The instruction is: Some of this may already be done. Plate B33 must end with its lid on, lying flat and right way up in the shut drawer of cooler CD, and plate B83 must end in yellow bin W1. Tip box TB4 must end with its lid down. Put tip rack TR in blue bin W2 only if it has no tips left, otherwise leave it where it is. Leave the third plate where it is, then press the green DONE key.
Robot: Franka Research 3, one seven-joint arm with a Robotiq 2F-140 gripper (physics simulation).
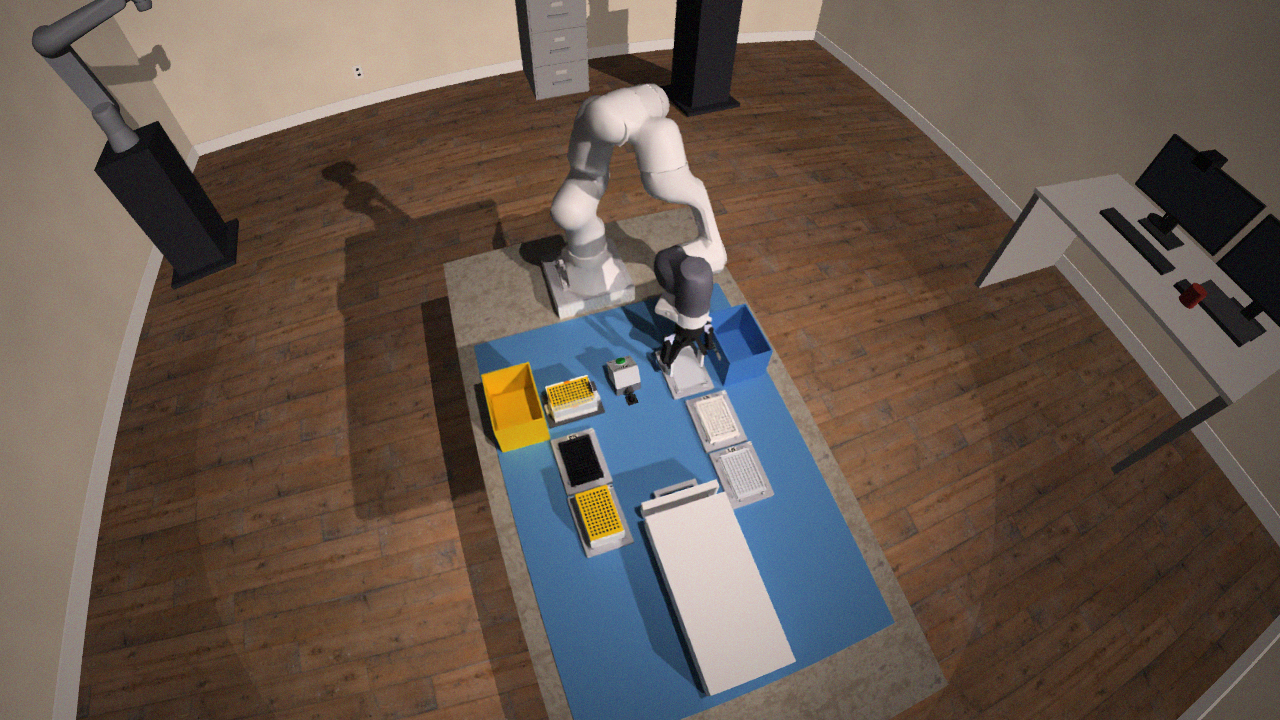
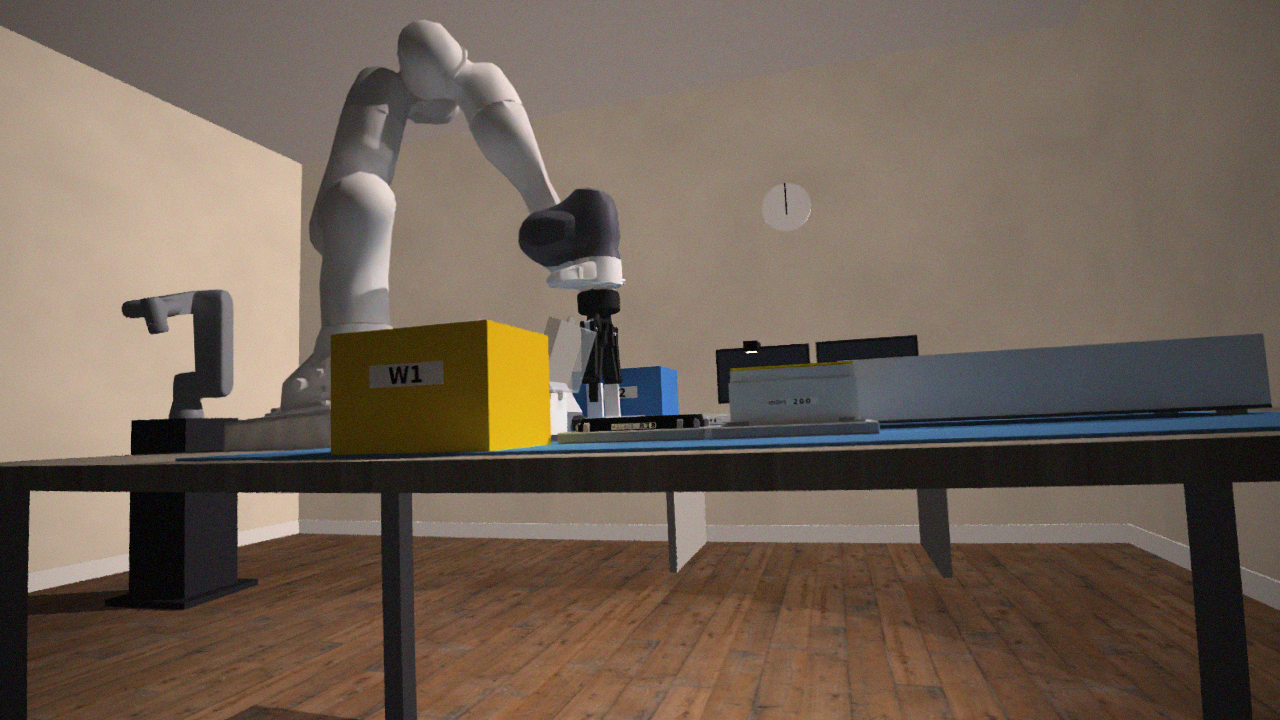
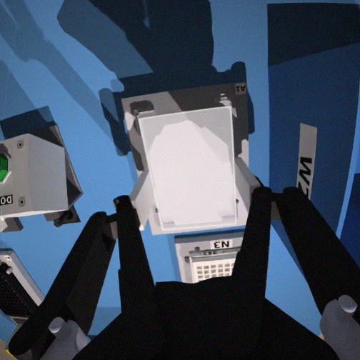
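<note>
My gripper point(image 1: 688, 357) point(image 2: 604, 399) point(image 3: 192, 176) is shut on a pale, flat lid point(image 3: 192, 160); its pads meet the lid's two long sides. The lid is over holder A1 point(image 3: 240, 117). A white plate point(image 1: 716, 419) point(image 3: 215, 270) sits at N3 and a paler plate point(image 1: 742, 471) stands beyond it. A black plate point(image 1: 581, 459) lies on the left. The tip box point(image 1: 571, 396) has yellow tips; its lid point(image 2: 570, 353) stands raised. A yellow-topped rack point(image 1: 598, 514) point(image 2: 792, 394) is beside the black plate; whether it holds tips is unclear. Cooler CD point(image 1: 720, 586) has its front near the plates.
Blue bin W2 point(image 1: 741, 342) point(image 3: 320, 100) stands close beside my gripper. The box with the green DONE key point(image 1: 621, 361) point(image 3: 3, 166) is on its other side. Yellow bin W1 point(image 1: 514, 407) point(image 2: 429, 385) stands at the mat's left edge, beside the tip box.
</note>
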